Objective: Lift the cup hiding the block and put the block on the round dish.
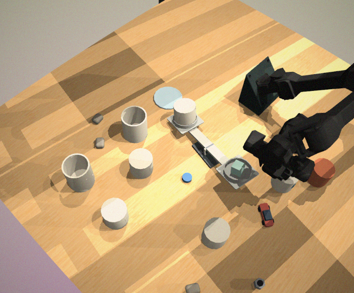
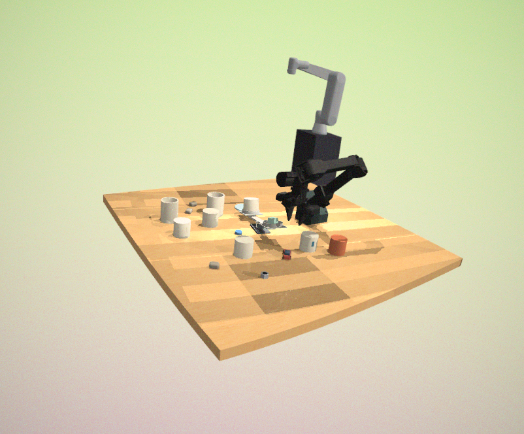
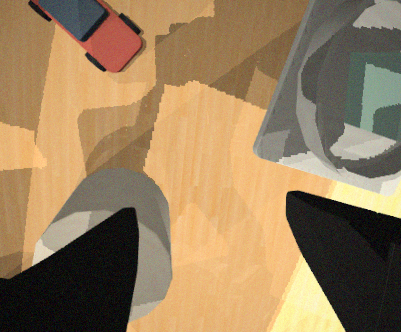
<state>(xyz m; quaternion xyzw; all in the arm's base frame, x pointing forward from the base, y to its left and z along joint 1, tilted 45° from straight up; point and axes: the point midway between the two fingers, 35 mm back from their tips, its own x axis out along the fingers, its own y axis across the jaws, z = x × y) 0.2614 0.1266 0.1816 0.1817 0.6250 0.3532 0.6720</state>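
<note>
Now: the pale green block 5 cm ahead of my gripper tip, 7 cm to the right of it and 1 cm below it. Also, from my gripper tip: grey balance (4 cm ahead, 19 cm to the right, 6 cm below); red toy car (7 cm ahead, 7 cm to the left, 9 cm below); orange cylinder (15 cm behind, 9 cm to the left, 7 cm below).
</note>
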